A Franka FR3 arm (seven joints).
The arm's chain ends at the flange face. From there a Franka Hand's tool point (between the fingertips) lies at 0.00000 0.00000 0.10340 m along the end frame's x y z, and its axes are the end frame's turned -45 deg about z.
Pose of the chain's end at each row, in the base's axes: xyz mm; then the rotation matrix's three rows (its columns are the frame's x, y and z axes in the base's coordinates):
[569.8 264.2 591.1], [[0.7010 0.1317 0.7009], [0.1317 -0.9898 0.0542], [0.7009 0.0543 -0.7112]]
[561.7 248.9 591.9], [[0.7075 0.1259 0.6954], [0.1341 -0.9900 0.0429], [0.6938 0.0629 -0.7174]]
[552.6 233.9 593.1], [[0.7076 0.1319 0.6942], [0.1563 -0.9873 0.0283], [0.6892 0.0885 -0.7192]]
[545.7 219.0 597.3], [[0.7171 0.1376 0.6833], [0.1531 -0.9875 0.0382], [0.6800 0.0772 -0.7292]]
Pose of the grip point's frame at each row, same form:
[642.3 269.8 517.6], [[0.4026 0.5888 0.7009], [0.7930 -0.6068 0.0542], [0.4572 0.5340 -0.7112]]
[633.6 253.3 517.7], [[0.4113 0.5893 0.6954], [0.7949 -0.6052 0.0429], [0.4461 0.5351 -0.7174]]
[624.4 236.8 518.7], [[0.4071 0.5936 0.6942], [0.8086 -0.5876 0.0283], [0.4248 0.5499 -0.7192]]
[616.4 222.9 521.9], [[0.4098 0.6044 0.6833], [0.8065 -0.5900 0.0382], [0.4262 0.5354 -0.7292]]

